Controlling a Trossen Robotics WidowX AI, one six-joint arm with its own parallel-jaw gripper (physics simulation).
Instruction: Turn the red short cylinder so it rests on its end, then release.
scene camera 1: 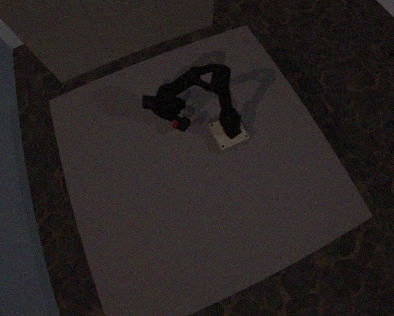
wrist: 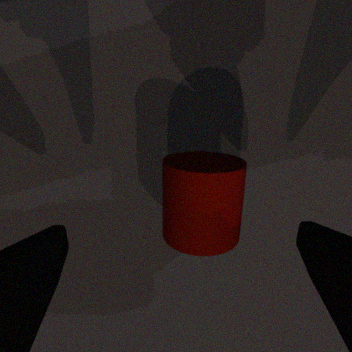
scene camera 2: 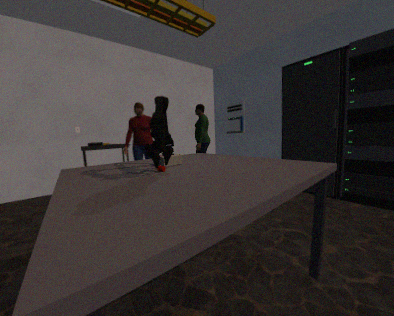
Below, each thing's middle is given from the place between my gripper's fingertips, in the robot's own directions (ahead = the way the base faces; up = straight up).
Labels:
My gripper is now 10 mm past the red short cylinder [wrist: 202,191] and 10 mm above it.

